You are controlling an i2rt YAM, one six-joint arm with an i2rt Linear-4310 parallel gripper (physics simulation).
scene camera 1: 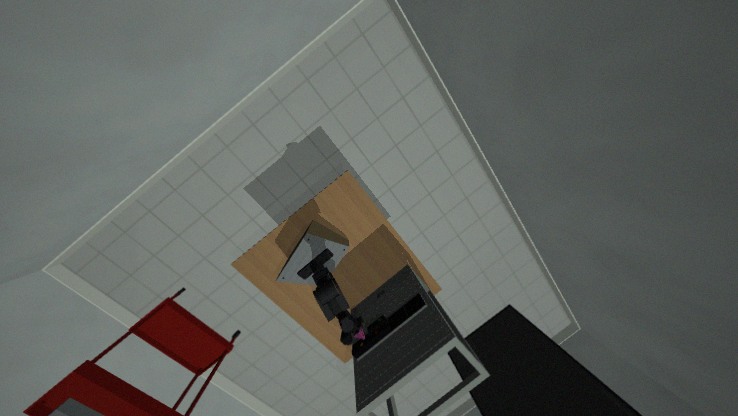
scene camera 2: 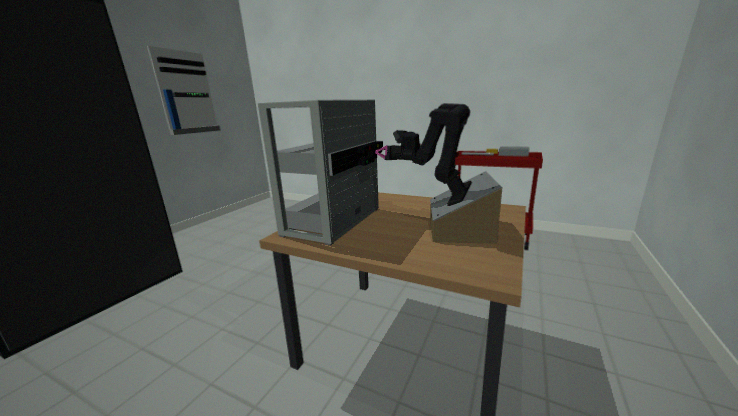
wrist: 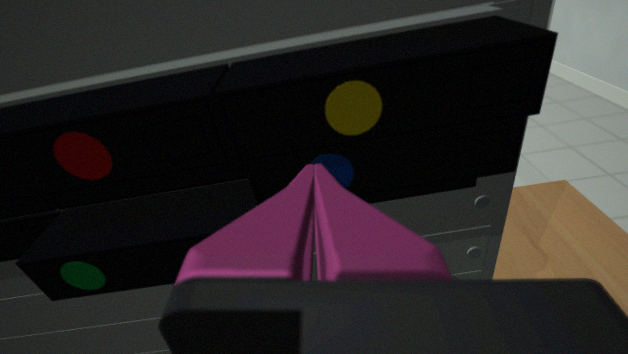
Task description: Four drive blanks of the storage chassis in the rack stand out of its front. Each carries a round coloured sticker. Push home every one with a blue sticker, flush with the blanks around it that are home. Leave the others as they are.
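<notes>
In the wrist view a black blank with a blue sticker [wrist: 342,172] sits under the blank with a yellow sticker [wrist: 353,108], which stands out at the upper right. A blank with a red sticker [wrist: 82,156] is at the left, and a blank with a green sticker [wrist: 83,276] stands out at the lower left. My gripper [wrist: 314,177] [scene camera 2: 378,151] [scene camera 1: 363,335] is shut and empty, its pink tips in front of the blue sticker and covering its lower left part. Whether the tips touch the blank is not clear. The black storage chassis [scene camera 2: 347,158] is in the rack [scene camera 2: 324,206].
The rack stands on the wooden table [scene camera 2: 454,268] [wrist: 555,225]. The arm's wedge-shaped base [scene camera 2: 465,222] is on the same table. A red cart [scene camera 2: 534,193] [scene camera 1: 180,335] stands beyond the table. A black cabinet [scene camera 2: 67,180] [scene camera 1: 537,372] is behind the rack.
</notes>
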